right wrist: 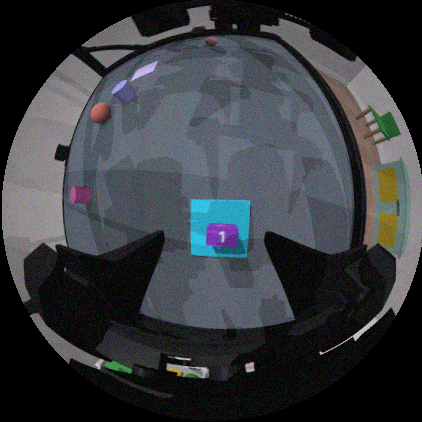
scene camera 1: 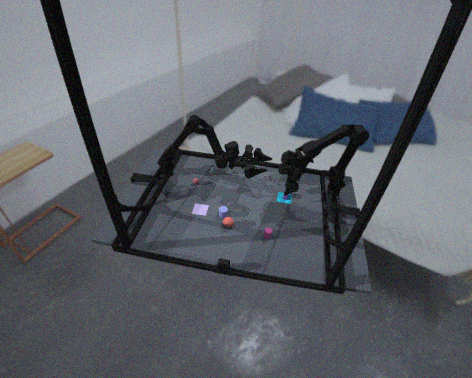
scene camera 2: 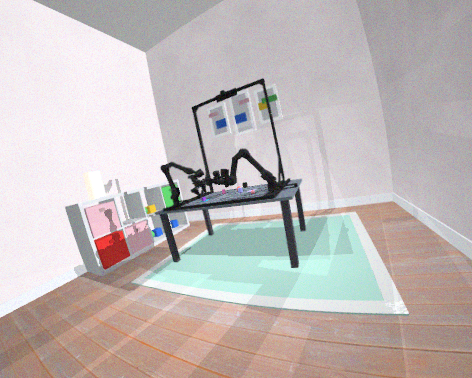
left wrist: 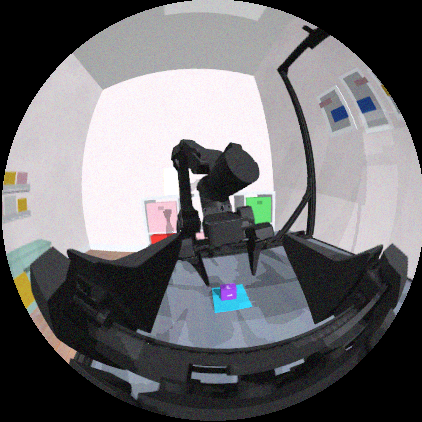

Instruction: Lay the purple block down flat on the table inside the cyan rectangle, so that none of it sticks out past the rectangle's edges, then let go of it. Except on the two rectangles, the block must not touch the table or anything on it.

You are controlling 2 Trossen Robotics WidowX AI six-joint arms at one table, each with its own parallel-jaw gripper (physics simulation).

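Places are measured from the left arm's base along level axes (x left, y back, z up), in millimetres.
Pixels of known places: left gripper, fingertip midpoint: [scene camera 1: 269,164] [left wrist: 233,238]; right gripper, fingertip midpoint: [right wrist: 214,236] [scene camera 1: 285,190] [scene camera 2: 203,195] [left wrist: 231,280]; left arm's base at its link origin: [scene camera 1: 166,170] [scene camera 2: 273,189]; right arm's base at its link origin: [scene camera 1: 333,191] [scene camera 2: 176,204].
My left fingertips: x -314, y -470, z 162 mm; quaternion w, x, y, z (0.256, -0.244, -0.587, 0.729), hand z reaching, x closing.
Ahead of a thing's pixels: the offset from my left fingertips to its middle. "spot": to the spot under its first point.
The purple block {dx -73, dy -80, dz -166 mm} [scene camera 1: 285,197] [scene camera 2: 204,199] [left wrist: 228,292] [right wrist: 222,235] sits level on the cyan rectangle {spot: dx -80, dy -49, dz -181 mm} [scene camera 1: 280,199] [left wrist: 241,304] [right wrist: 205,212]. In the right wrist view its outline lies within the rectangle's edges, nearer the lower edge, with cyan showing all around. My right gripper [left wrist: 231,280] [right wrist: 214,236] is open and empty; its fingers stand wide apart above the block, one to each side, with gaps between them and the block. My left gripper [scene camera 1: 265,165] is open and empty, raised above the far part of the table, left of the right gripper in scene camera 1.
A magenta cylinder {dx -278, dy +119, dz -161 mm} [scene camera 1: 268,233] [right wrist: 81,194], orange ball {dx -162, dy +268, dz -157 mm} [scene camera 1: 228,222] [right wrist: 100,113], blue-violet cylinder {dx -91, dy +269, dz -161 mm} [scene camera 1: 223,211] [right wrist: 124,91], lavender rectangle {spot: dx -23, dy +364, dz -180 mm} [scene camera 1: 200,209] [right wrist: 145,70] and small red ball {dx +175, dy +336, dz -165 mm} [scene camera 1: 195,181] [right wrist: 211,41] are spread left of the cyan rectangle in scene camera 1. A black frame surrounds the table.
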